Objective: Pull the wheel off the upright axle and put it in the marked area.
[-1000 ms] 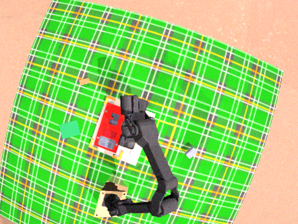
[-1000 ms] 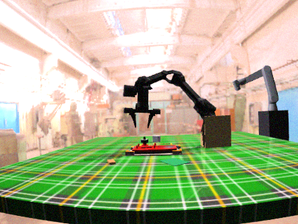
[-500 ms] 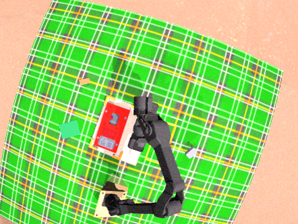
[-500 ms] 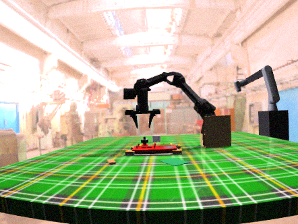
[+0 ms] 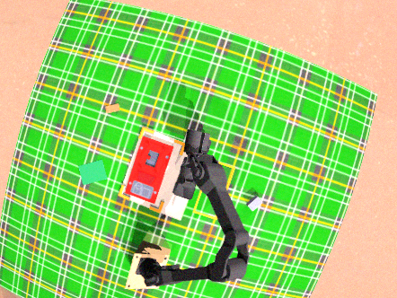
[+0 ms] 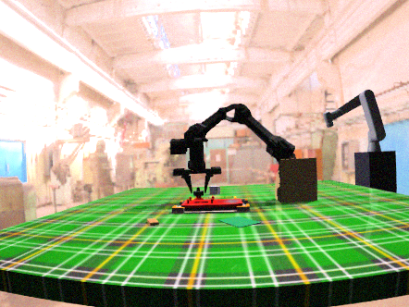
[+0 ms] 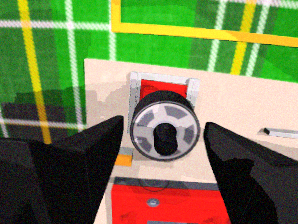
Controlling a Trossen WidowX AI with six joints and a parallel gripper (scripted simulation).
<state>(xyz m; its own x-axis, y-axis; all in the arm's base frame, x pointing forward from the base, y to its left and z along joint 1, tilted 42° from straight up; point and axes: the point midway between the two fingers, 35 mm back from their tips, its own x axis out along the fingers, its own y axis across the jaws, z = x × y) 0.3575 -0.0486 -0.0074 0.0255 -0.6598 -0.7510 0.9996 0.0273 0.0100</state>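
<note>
Now: gripper tip right at the wheel. Round my gripper tip: white piece (240 mm to the right, 50 mm behind, 20 mm below).
</note>
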